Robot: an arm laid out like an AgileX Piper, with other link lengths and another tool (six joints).
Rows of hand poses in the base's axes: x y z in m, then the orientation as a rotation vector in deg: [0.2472 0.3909 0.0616 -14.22 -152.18 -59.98]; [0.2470 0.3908 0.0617 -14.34 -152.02 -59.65]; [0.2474 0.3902 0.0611 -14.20 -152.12 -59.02]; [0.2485 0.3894 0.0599 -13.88 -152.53 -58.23]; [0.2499 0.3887 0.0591 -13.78 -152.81 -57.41]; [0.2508 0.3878 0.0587 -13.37 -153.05 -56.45]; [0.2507 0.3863 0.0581 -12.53 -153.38 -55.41]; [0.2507 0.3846 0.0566 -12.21 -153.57 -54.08]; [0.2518 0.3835 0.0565 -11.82 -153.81 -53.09]
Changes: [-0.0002 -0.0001 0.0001 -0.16 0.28 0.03]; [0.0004 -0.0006 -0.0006 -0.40 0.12 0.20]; [0.0011 -0.0008 -0.0012 -0.58 -0.13 0.28]; [0.0014 -0.0007 -0.0008 -0.58 0.03 0.17]; [0.0009 -0.0009 -0.0004 -0.62 0.05 0.42]; [-0.0001 -0.0015 -0.0006 -0.65 -0.08 0.70]; [0.0000 -0.0017 -0.0015 -0.85 0.22 0.44]; [0.0011 -0.0011 -0.0001 -0.65 0.05 0.40]
